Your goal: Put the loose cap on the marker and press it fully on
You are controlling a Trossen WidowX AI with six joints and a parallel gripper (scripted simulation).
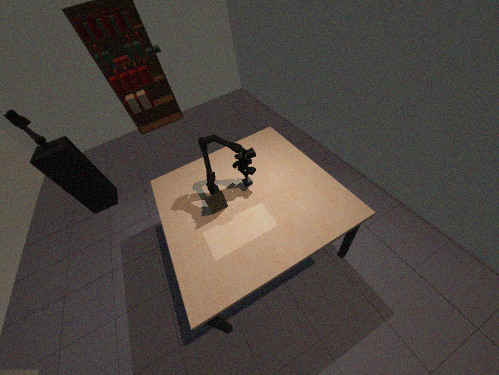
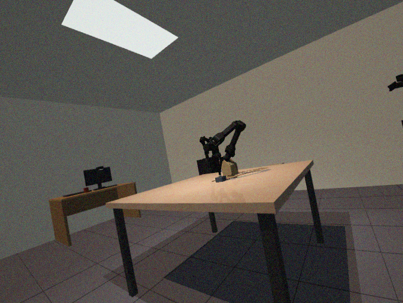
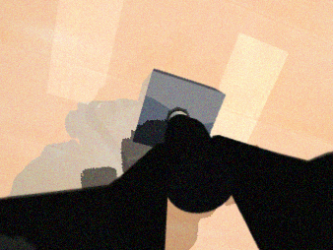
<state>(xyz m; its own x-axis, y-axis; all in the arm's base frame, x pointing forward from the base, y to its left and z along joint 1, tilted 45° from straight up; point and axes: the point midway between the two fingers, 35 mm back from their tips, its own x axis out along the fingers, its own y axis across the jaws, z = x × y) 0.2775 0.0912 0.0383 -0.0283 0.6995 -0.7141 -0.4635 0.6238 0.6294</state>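
Right now the holder block is 70 mm below my gripper tip. Round my gripper tip: dark cap 10 mm above.
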